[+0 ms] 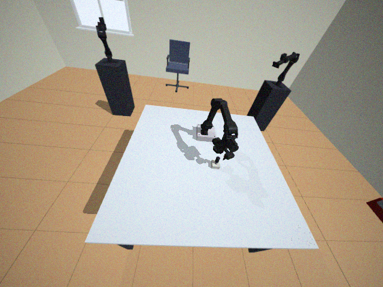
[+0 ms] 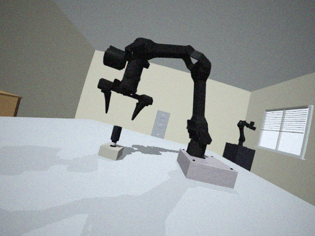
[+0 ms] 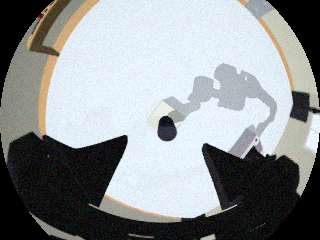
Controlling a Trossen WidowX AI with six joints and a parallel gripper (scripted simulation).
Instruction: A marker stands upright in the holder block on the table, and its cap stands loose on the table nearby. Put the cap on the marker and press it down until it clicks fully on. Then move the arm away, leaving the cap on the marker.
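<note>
Right now my gripper tip is 6 cm above the dark marker cap. From my gripper tip the other things lie so: cream holder block 12 cm below.
</note>
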